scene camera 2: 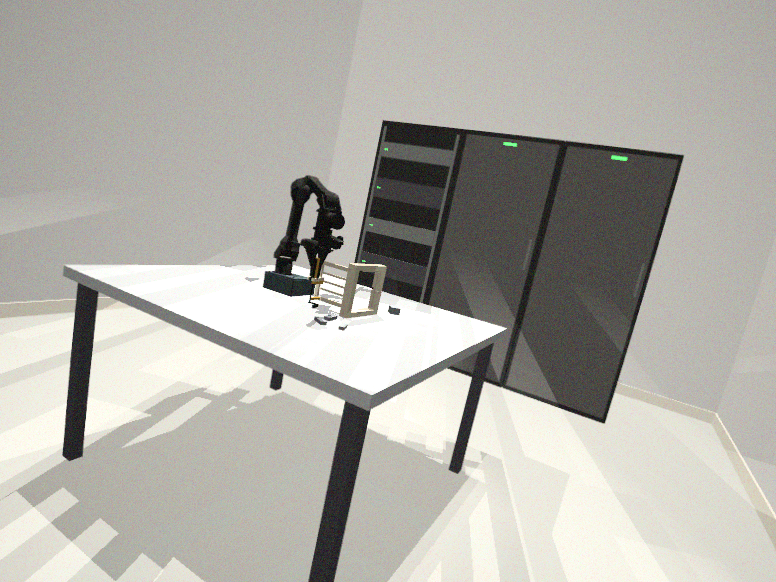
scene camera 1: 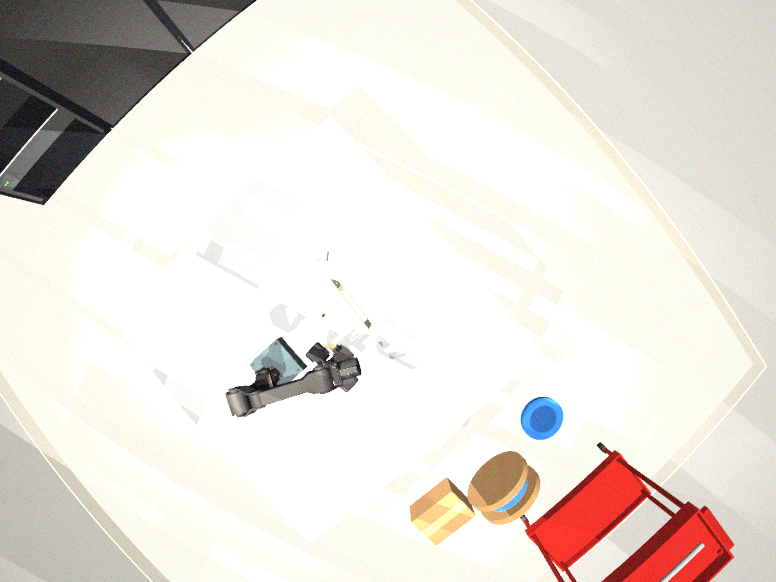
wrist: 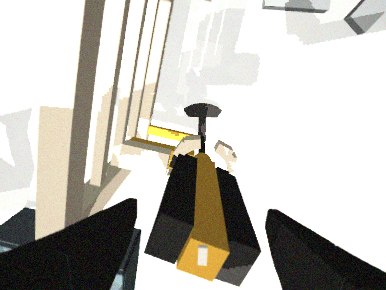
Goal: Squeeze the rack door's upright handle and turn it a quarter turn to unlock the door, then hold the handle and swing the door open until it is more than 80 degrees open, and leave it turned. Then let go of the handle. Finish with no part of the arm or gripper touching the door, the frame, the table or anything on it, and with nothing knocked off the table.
Labels:
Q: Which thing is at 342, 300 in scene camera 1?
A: A rack.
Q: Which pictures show my gripper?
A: Scene camera 2, scene camera 1 and the wrist view: all of them.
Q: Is my gripper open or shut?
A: Open.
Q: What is my gripper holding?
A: Nothing.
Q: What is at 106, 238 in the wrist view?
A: My gripper.

